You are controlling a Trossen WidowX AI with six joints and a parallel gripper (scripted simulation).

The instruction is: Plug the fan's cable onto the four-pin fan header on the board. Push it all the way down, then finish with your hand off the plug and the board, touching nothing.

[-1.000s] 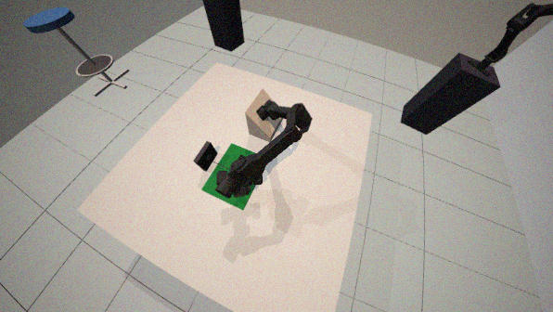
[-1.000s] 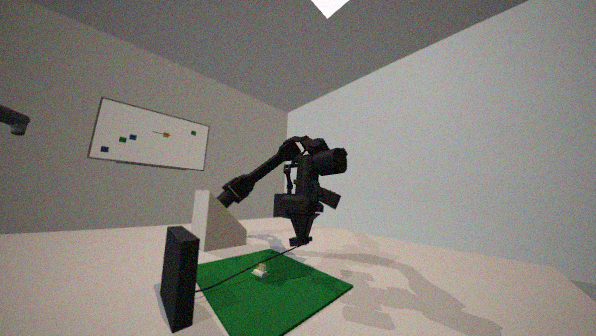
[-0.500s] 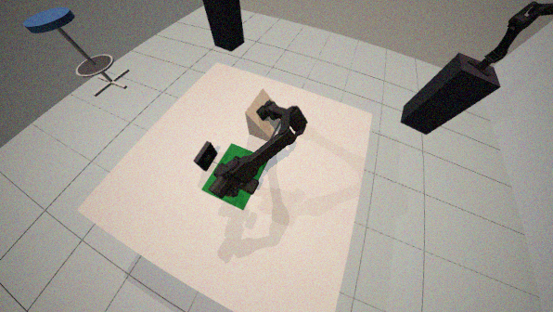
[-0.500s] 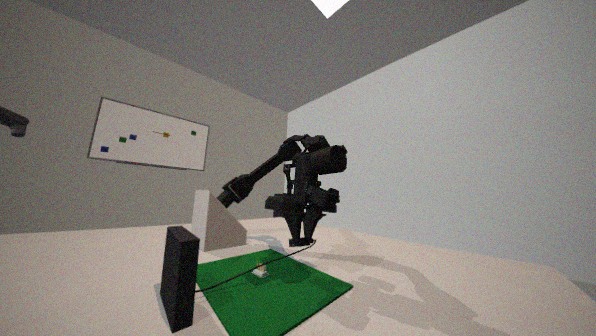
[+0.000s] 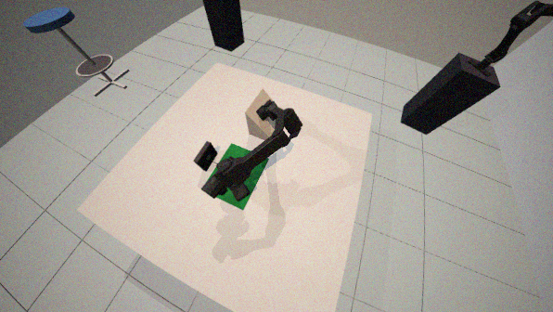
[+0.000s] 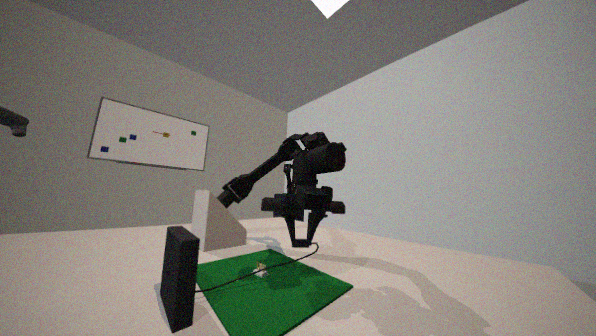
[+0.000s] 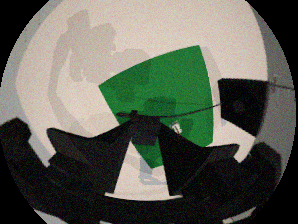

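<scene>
Right now my gripper tip is 60 mm past the green board, 60 mm to the left of it and 90 mm above it. Round my gripper tip: pale four-pin header 70 mm behind, 60 mm to the right, 80 mm below; then black plug 10 mm behind; then black fan 40 mm behind, 220 mm to the right, 20 mm below.
</scene>
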